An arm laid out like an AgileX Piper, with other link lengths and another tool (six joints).
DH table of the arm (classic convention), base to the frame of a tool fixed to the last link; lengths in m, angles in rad. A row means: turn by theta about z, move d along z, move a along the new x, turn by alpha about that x. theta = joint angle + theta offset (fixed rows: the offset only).
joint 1: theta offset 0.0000, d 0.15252, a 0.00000, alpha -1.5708
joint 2: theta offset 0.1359, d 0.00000, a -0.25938, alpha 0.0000
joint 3: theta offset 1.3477, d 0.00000, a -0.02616, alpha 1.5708
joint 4: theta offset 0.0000, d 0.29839, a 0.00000, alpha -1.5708
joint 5: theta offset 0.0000, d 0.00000, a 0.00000, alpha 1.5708
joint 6: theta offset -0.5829, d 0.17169, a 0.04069, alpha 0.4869
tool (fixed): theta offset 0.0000, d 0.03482, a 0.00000, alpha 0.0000
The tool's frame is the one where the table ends.
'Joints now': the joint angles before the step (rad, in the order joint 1, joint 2, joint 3, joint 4, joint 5, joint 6). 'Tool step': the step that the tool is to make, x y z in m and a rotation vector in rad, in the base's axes. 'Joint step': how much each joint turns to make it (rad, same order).
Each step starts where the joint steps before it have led.
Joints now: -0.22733 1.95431 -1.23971 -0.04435 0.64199 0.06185
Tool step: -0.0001 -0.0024 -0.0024 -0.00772 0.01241 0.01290
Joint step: -0.00191 0.01146 -0.00763 -0.00882 0.00622 -0.01032
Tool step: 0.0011 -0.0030 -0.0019 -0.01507 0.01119 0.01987
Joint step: 0.00027 0.01264 -0.00982 -0.01771 0.00429 -0.00975
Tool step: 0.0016 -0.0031 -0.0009 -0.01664 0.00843 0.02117
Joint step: 0.00064 0.01031 -0.00953 -0.01884 0.00318 -0.00997
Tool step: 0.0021 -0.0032 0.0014 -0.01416 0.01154 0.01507
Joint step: 0.00031 0.01026 -0.01908 -0.01697 0.01656 -0.00632
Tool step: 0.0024 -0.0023 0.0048 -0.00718 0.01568 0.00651
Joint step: 0.00047 0.00834 -0.03092 -0.00861 0.03613 -0.00452
